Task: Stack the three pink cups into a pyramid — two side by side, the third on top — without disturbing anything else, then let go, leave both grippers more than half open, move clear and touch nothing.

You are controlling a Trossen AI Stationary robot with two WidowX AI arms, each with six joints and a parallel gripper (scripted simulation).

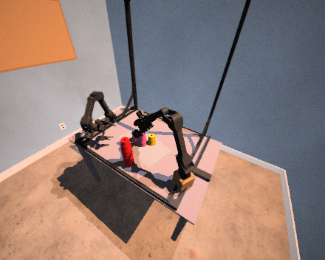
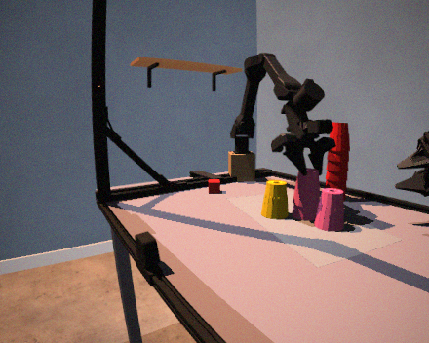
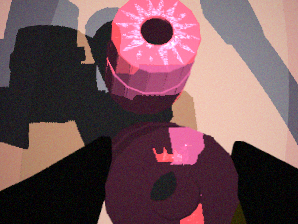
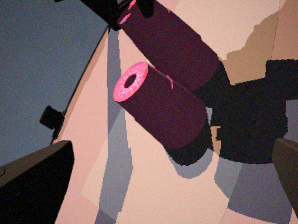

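My left hand is 9 cm above the yellow cup, 7 cm past it and 4 cm to the right of it. From my left hand the other things lie so: red block: 32 cm to the left, 14 cm behind, 12 cm below; then pale mat: 14 cm below, 1 cm behind.
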